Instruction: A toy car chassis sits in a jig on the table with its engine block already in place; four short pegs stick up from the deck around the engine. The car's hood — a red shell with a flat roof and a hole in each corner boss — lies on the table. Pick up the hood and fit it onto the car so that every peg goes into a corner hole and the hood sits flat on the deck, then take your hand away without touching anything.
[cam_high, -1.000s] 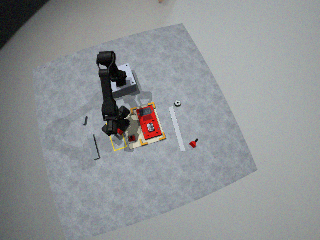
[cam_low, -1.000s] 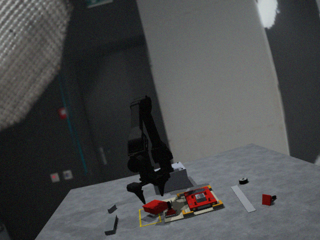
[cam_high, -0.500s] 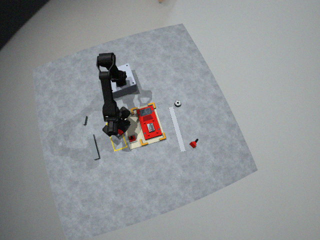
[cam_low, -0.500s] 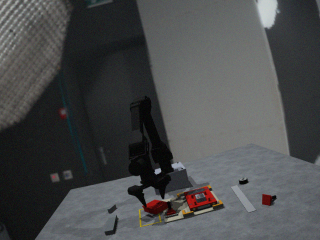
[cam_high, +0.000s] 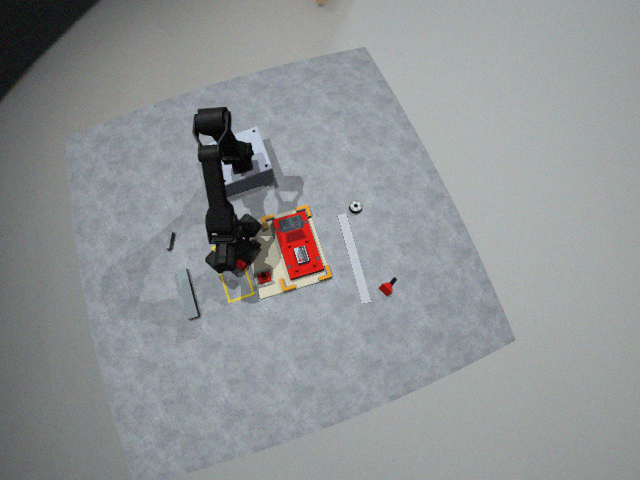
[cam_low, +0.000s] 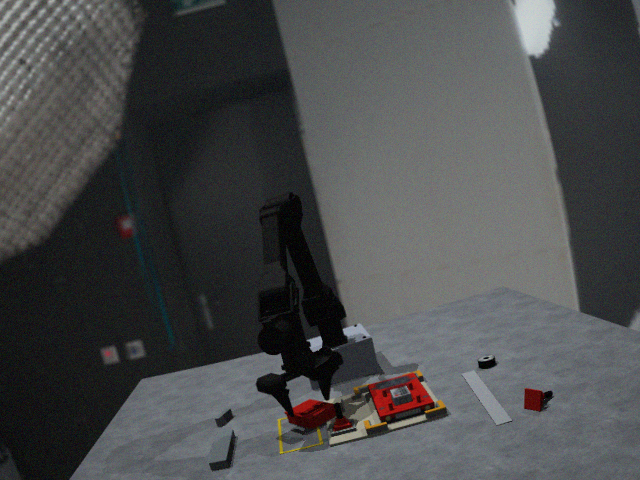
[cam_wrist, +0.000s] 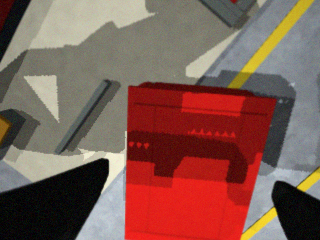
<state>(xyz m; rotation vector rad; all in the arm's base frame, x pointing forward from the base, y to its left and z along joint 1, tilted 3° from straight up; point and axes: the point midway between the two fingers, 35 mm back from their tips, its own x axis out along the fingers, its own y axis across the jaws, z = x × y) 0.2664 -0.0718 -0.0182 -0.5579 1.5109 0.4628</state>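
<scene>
Right now the red hood is 1 cm below my gripper tip. Round my gripper tip: white strip (35 cm to the left, 10 cm ahead, 3 cm below); grey engine block (19 cm to the left, 6 cm ahead); long grey block (18 cm to the right, 9 cm ahead, 2 cm below).
</scene>
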